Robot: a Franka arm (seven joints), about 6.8 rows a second.
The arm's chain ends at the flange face. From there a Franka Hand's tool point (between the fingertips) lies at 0.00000 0.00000 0.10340 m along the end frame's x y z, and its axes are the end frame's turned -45 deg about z.
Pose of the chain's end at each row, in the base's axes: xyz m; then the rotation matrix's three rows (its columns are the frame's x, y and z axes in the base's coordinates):
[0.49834 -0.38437 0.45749], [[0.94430 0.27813 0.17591], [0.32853 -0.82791 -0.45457], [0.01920 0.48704 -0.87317]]
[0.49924 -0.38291 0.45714], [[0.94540 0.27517 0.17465], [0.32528 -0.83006 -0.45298], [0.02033 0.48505 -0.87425]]
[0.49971 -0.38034 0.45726], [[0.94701 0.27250 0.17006], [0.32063 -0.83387 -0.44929], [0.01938 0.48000 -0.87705]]
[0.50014 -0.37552 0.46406], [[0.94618 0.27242 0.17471], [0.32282 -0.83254 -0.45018], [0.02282 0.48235 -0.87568]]
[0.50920 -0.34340 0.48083], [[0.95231 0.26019 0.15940], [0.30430 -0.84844 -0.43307], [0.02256 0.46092 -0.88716]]
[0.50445 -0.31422 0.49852], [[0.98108 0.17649 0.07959], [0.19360 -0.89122 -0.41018], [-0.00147 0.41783 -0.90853]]
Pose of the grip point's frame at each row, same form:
[0.51653 -0.43137 0.36720], [[0.47105 0.86439 0.17591], [0.81773 -0.35311 -0.45457], [-0.33081 0.35797 -0.87317]]
[0.51730 -0.42975 0.36674], [[0.47392 0.86307 0.17465], [0.81695 -0.35693 -0.45298], [-0.32861 0.35736 -0.87425]]
[0.51729 -0.42680 0.36657], [[0.47695 0.86232 0.17006], [0.81635 -0.36292 -0.44929], [-0.32571 0.35311 -0.87705]]
[0.51821 -0.42207 0.37351], [[0.47642 0.86168 0.17471], [0.81696 -0.36043 -0.45018], [-0.32494 0.35721 -0.87568]]
[0.52568 -0.38818 0.38910], [[0.48940 0.85737 0.15940], [0.81511 -0.38477 -0.43307], [-0.30997 0.34187 -0.88716]]
[0.51268 -0.35663 0.40458], [[0.56893 0.81853 0.07959], [0.76708 -0.49329 -0.41018], [-0.29649 0.29441 -0.90853]]

